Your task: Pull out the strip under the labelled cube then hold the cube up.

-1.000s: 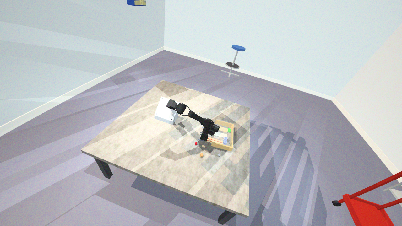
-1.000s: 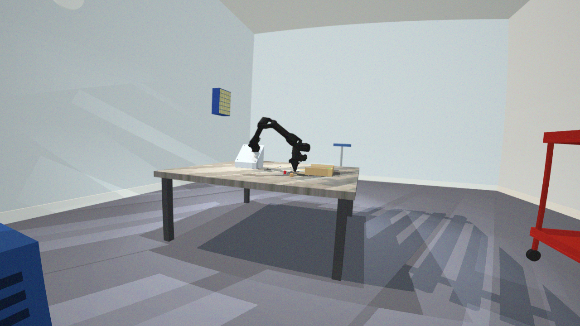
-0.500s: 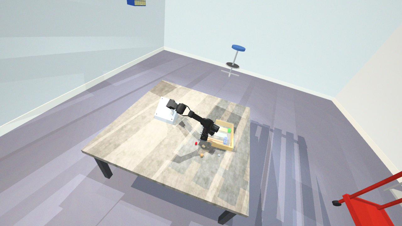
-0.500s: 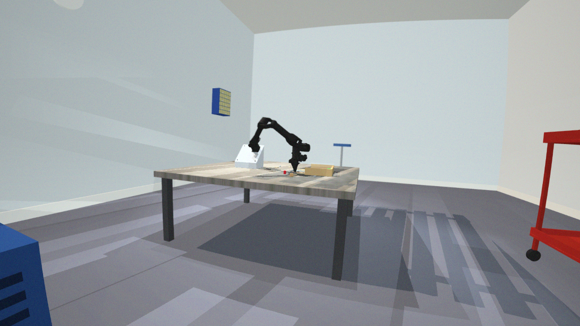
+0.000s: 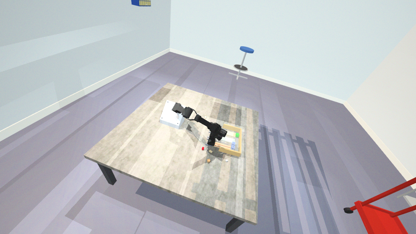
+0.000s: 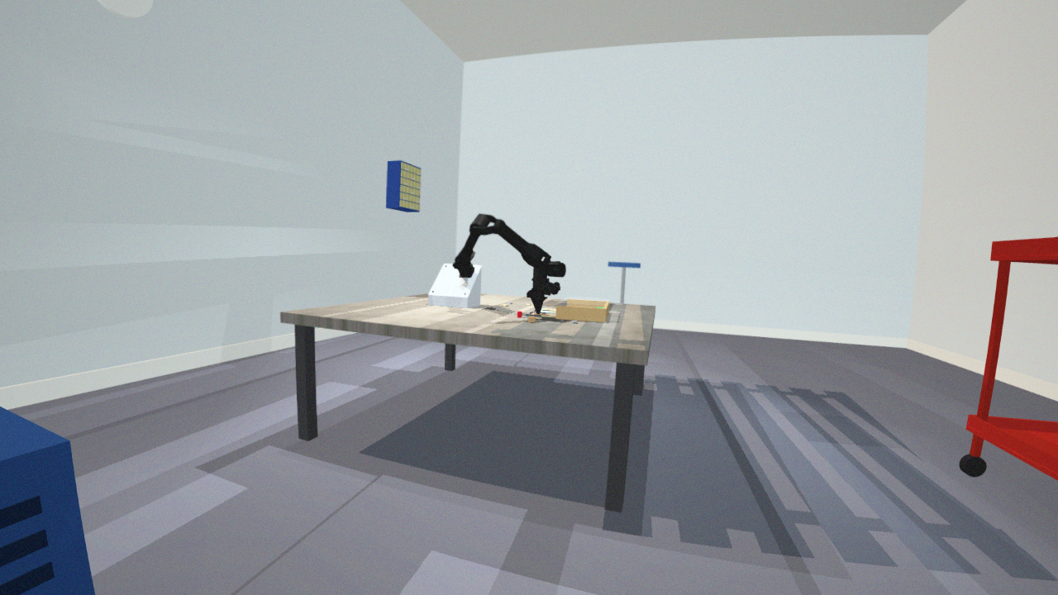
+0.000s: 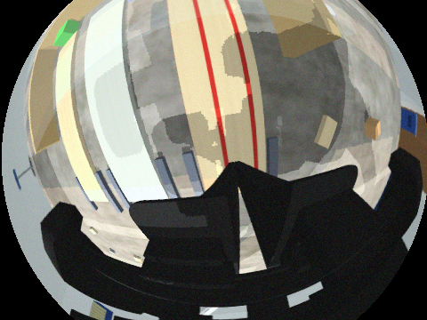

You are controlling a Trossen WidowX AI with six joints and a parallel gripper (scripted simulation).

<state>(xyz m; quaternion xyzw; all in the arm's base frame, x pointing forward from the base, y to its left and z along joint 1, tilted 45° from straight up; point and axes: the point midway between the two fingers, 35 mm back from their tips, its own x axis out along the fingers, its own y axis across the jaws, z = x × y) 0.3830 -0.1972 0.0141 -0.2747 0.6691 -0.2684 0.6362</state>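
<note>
The red piece is 100 mm to the right of my gripper tip, 50 mm behind it and 10 mm above it. The rest, counted from my gripper tip: tan cube 200 mm to the right, 20 mm ahead.
</note>
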